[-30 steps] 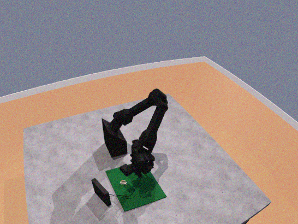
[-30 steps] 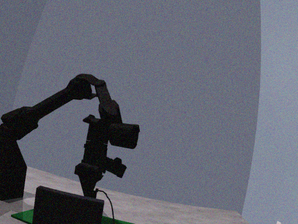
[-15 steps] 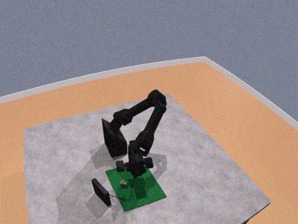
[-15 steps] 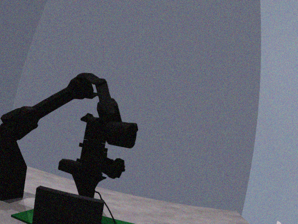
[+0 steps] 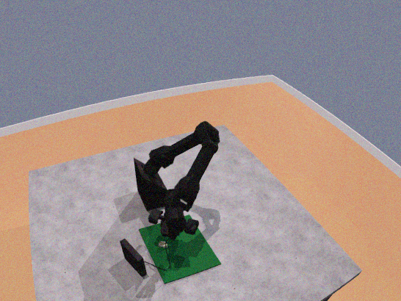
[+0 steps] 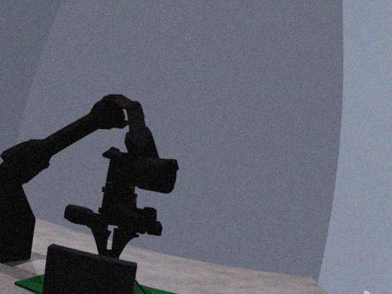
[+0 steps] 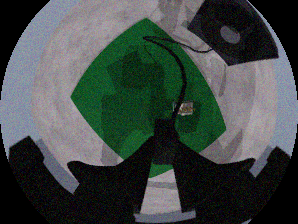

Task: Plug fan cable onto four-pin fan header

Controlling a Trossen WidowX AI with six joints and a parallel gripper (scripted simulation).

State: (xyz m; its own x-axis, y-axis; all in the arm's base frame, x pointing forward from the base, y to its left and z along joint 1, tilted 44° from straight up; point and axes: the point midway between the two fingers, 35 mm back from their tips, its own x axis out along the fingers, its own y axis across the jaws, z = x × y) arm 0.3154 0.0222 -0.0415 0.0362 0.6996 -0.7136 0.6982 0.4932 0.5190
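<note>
The white four-pin header lies 6 cm below my gripper tip, 5 cm to the right of it and 1 cm behind it. Also, from my gripper tip: black plug 1 cm above; green board 8 cm below, 2 cm ahead, 1 cm to the left; black fan 18 cm to the right, 4 cm ahead, 1 cm below.
</note>
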